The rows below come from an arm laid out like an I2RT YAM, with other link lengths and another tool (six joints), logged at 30 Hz.
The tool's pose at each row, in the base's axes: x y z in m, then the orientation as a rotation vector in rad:
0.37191 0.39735 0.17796 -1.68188 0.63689 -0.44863
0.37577 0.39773 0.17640 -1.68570 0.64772 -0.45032
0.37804 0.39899 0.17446 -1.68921 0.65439 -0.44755
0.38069 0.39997 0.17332 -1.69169 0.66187 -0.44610
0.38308 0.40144 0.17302 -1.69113 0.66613 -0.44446
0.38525 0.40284 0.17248 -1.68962 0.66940 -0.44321
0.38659 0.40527 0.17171 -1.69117 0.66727 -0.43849
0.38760 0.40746 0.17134 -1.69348 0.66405 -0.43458
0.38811 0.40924 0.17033 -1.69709 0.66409 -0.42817
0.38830 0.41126 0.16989 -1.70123 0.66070 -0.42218
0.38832 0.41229 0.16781 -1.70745 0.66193 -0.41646
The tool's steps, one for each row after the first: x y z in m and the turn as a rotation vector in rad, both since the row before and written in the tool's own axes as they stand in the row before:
0.00282 0.00083 0.00297 -0.00672 0.00729 0.00410
0.00104 0.00134 0.00276 -0.00572 0.00193 0.00418
0.00147 0.00050 0.00262 -0.00486 0.00329 0.00429
0.00090 -0.00035 0.00265 -0.00109 0.00135 0.00357
0.00079 -0.00007 0.00252 0.00014 0.00105 0.00311
-0.00050 0.00018 0.00283 -0.00140 -0.00438 0.00075
-0.00061 -0.00012 0.00236 -0.00164 -0.00446 -0.00059
-0.00068 0.00065 0.00189 -0.00423 -0.00426 0.00221
-0.00111 0.00012 0.00175 -0.00358 -0.00594 -0.00022
-0.00049 0.00187 0.00128 -0.00690 -0.00311 0.00164

